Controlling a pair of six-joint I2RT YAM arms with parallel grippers.
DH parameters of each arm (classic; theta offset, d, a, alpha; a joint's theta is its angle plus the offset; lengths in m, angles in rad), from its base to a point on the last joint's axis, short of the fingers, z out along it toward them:
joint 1: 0 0.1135 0.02 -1.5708
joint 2: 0 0 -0.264 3.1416
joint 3: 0.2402 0 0.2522 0
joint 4: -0.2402 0 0.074 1.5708
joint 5: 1.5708 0 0 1.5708
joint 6: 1.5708 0.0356 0 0
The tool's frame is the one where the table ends.
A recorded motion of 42 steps. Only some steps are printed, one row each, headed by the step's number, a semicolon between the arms.
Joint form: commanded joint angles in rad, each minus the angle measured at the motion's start. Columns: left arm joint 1, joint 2, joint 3, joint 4, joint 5, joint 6; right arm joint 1, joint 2, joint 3, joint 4, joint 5, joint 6.
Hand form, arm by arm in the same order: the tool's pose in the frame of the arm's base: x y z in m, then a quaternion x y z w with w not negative. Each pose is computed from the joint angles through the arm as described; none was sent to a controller.
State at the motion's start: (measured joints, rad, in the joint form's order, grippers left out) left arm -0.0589 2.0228 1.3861 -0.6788 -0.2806 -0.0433; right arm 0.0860 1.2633 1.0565 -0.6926 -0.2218 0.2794
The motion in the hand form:
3: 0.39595 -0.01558 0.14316 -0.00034 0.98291 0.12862 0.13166; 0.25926 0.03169 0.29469 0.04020 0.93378 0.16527 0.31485
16: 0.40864 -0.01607 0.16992 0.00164 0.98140 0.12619 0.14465; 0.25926 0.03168 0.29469 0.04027 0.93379 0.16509 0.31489
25: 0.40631 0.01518 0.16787 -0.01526 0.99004 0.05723 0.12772; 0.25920 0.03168 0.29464 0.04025 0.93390 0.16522 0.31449
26: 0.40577 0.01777 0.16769 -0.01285 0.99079 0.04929 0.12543; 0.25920 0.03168 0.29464 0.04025 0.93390 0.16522 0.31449
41: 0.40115 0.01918 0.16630 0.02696 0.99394 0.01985 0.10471; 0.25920 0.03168 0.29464 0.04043 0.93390 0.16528 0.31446
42: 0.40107 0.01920 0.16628 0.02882 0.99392 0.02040 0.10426; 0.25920 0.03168 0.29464 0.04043 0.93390 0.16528 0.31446
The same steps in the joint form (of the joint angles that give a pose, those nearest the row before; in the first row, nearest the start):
3: -0.0046 0.0118 -0.0065 0.0172 0.0084 0.0141; 0.0046 -0.0023 0.0164 0.0061 -0.0080 -0.0191
16: -0.0034 0.0118 0.1037 -0.0652 0.0130 0.0225; 0.0046 -0.0023 0.0164 0.0061 -0.0076 -0.0191
25: 0.0866 0.0118 0.1023 -0.0870 0.1701 0.0545; 0.0046 -0.0023 0.0164 0.0053 -0.0080 -0.0191
26: 0.0946 0.0118 0.1023 -0.0912 0.1885 0.0649; 0.0046 -0.0023 0.0164 0.0053 -0.0080 -0.0191
41: 0.1045 0.0118 0.1015 -0.1328 0.2564 0.1457; 0.0046 -0.0023 0.0164 0.0053 -0.0080 -0.0187
42: 0.1045 0.0118 0.1015 -0.1335 0.2556 0.1495; 0.0046 -0.0023 0.0164 0.0053 -0.0080 -0.0187

